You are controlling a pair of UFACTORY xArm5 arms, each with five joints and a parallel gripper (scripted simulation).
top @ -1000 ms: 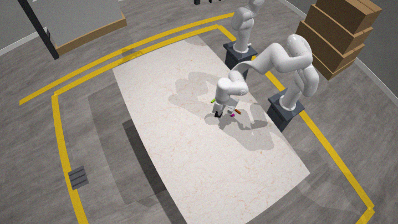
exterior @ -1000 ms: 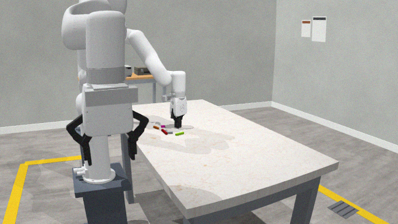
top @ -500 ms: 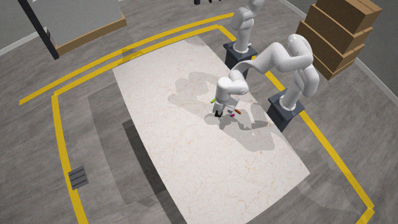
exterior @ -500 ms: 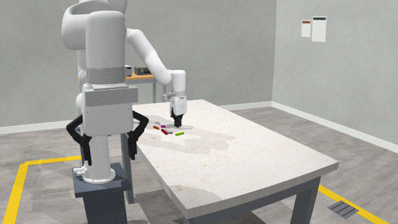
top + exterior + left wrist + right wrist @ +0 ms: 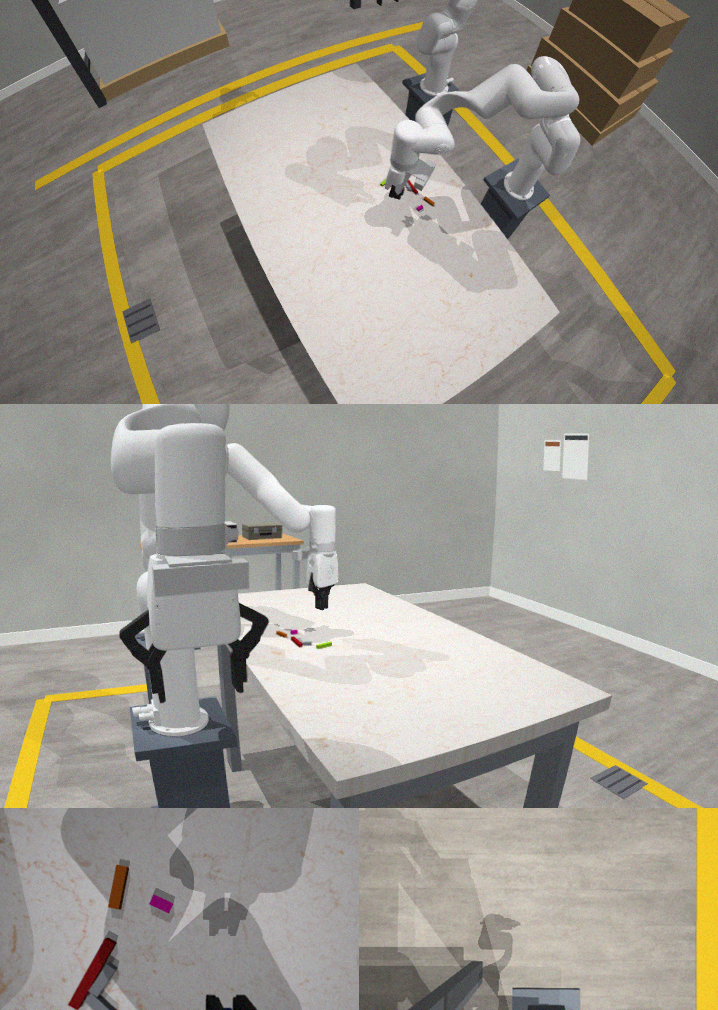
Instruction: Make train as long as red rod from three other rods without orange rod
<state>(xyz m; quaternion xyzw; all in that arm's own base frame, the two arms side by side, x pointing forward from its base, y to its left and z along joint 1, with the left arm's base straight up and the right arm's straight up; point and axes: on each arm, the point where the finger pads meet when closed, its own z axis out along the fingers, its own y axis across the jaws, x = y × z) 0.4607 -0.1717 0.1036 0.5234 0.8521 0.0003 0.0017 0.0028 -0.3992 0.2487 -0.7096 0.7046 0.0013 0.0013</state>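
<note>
Now: left hand 11 cm to the left of the lime rod, 10 cm above it and 3 cm past it. The rest, counted from my left hand: red rod (10 cm below, 10 cm behind, 5 cm to the right); then blue rod (2 cm below); then magenta rod (10 cm below, 8 cm behind, 4 cm to the left).
</note>
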